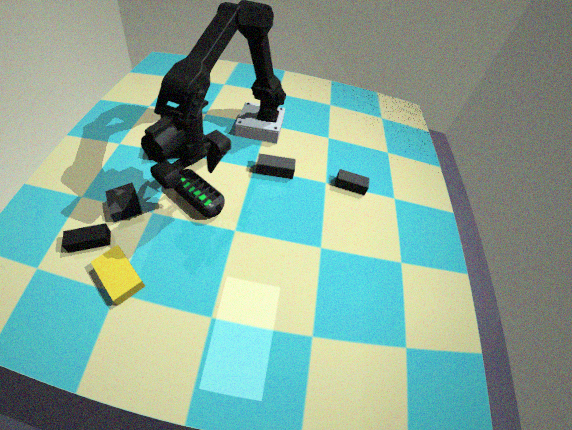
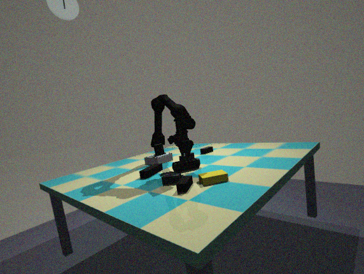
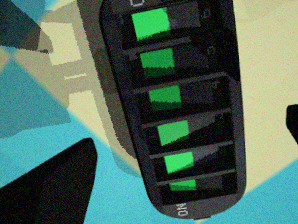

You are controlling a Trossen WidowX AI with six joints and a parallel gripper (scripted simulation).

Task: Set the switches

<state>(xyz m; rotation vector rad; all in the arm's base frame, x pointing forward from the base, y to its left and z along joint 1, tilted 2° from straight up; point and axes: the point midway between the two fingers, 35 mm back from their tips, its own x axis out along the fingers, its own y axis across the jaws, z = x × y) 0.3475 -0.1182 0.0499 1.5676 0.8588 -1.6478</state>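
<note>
Now: gripper tip 150 mm past the long dark block, 120 mm to the left of it and 50 mm above it. From my gripper tip the other things lie so: yellow block: 250 mm ahead, 110 mm to the right, 50 mm below.
</note>
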